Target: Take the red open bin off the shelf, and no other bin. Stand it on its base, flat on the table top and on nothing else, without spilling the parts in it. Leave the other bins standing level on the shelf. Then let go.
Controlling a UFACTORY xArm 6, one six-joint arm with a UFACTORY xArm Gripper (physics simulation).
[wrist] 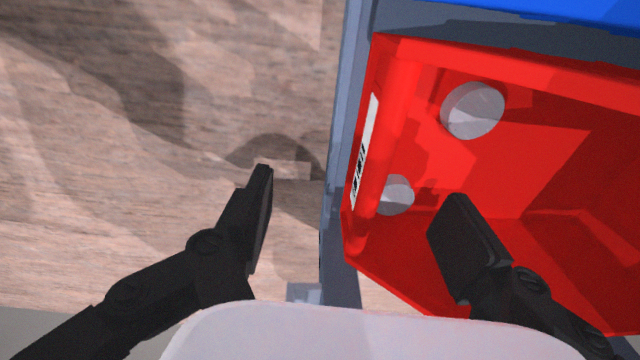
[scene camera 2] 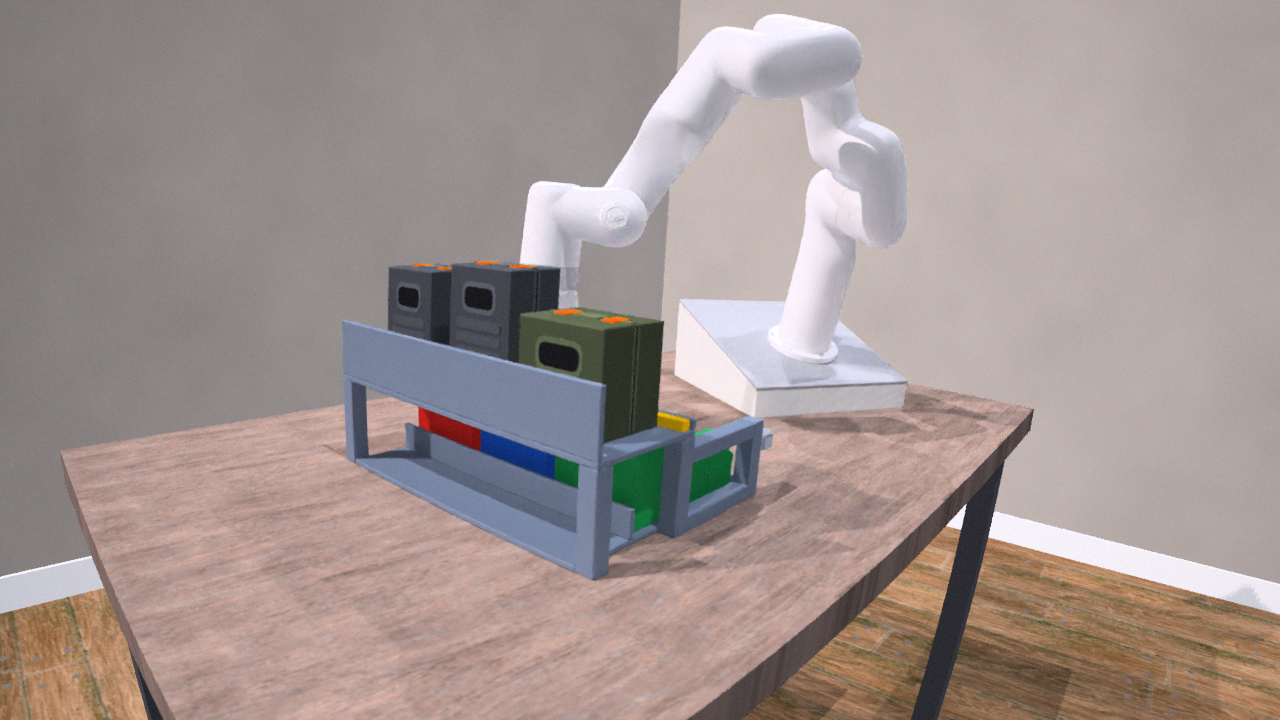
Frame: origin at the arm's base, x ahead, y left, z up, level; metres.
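Seen in the pictures: gripper, between the fingertips: (wrist: 356, 201); arm's base, origin of its link: (scene camera 2: 802, 345).
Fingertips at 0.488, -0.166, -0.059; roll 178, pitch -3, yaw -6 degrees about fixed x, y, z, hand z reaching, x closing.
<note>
Pixels of each thing's top centre, then the offset from my fingertips to it, as dx, dy, dz. "pt": a spot on its surface instead. Level surfaces: height alone.
- red open bin, centre of its top: (scene camera 2: 498, 383) +0.083, +0.018, +0.054
- blue bin, centre of its top: (scene camera 2: 568, 402) +0.086, +0.130, +0.054
- green bin, centre of its top: (scene camera 2: 650, 424) +0.091, +0.242, +0.054
- olive case, a spot on its surface: (scene camera 2: 581, 358) pt +0.231, +0.263, +0.142
- wooden table, height of its surface: dz -0.027
The red open bin (scene camera 2: 447, 428) (wrist: 505, 165) sits in the lower level of the grey-blue shelf (scene camera 2: 474, 371) (wrist: 340, 150); two round grey parts (wrist: 472, 110) (wrist: 396, 195) lie in it. Its label is on the front wall in the wrist view. My gripper (wrist: 356, 201) is open and empty, pointing down at the bin's front wall, one finger on the table side of that wall and the other over the bin's inside. Whether the fingertips reach below the rim is not clear. In scene camera 2 the fingers are hidden behind the cases.
A blue bin (scene camera 2: 517, 454) (wrist: 575, 11) is beside the red one, and a green bin (scene camera 2: 637, 483) stands at the near end. Two dark grey cases (scene camera 2: 418, 304) (scene camera 2: 492, 308) and an olive case (scene camera 2: 581, 358) stand on the shelf's upper level. The wooden table (scene camera 2: 295, 582) (wrist: 125, 200) surrounds the shelf.
</note>
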